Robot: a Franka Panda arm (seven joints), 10 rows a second.
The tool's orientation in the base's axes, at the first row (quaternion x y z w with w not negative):
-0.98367 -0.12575 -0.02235 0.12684
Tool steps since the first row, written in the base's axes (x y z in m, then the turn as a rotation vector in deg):
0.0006 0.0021 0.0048 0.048 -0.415 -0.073
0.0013 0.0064 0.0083 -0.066 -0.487 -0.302
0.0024 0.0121 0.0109 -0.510 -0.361 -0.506
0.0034 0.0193 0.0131 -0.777 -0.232 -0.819
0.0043 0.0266 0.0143 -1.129 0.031 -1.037
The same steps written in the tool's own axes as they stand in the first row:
0.0015 -0.0030 -0.0041 -0.059 0.418 -0.035
0.0034 -0.0077 -0.0064 -0.204 0.513 0.167
0.0061 -0.0134 -0.0074 -0.619 0.332 0.391
0.0089 -0.0204 -0.0077 -0.870 0.220 0.723
0.0117 -0.0273 -0.0070 -1.163 -0.062 0.997

